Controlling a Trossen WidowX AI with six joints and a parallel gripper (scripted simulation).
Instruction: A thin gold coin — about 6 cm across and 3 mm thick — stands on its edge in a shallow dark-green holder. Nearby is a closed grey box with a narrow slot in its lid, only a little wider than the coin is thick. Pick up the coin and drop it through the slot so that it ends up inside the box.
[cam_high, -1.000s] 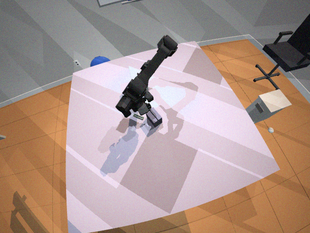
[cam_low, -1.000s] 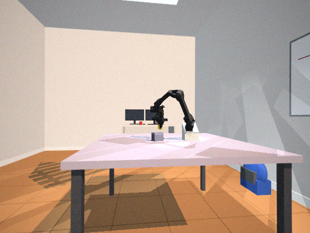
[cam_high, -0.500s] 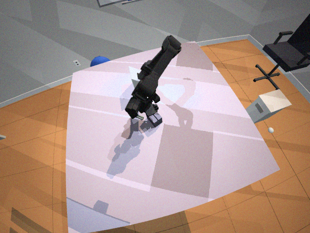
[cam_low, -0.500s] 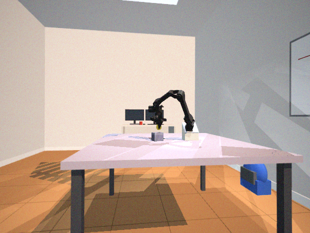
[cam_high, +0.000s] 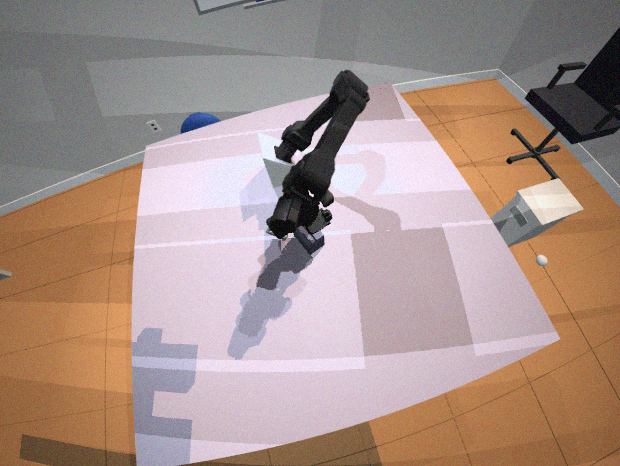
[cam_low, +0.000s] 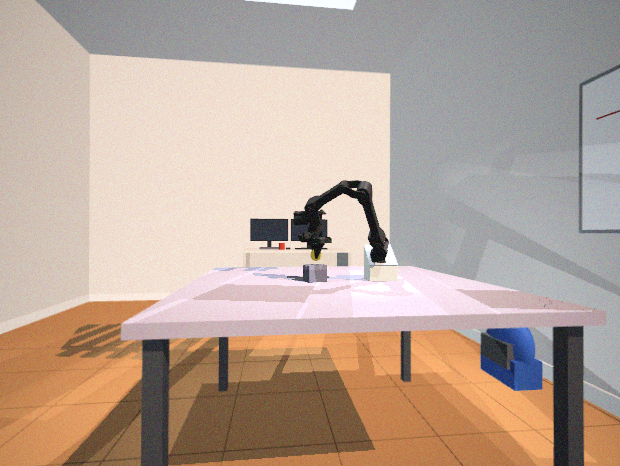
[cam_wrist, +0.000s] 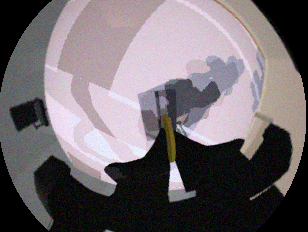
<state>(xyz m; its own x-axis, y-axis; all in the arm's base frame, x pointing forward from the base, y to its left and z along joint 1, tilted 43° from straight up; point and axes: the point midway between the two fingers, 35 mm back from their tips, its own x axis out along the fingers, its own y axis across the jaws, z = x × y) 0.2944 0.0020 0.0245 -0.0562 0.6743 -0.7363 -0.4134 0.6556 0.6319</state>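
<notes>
The gold coin is 20 mm above my gripper tip.
</notes>
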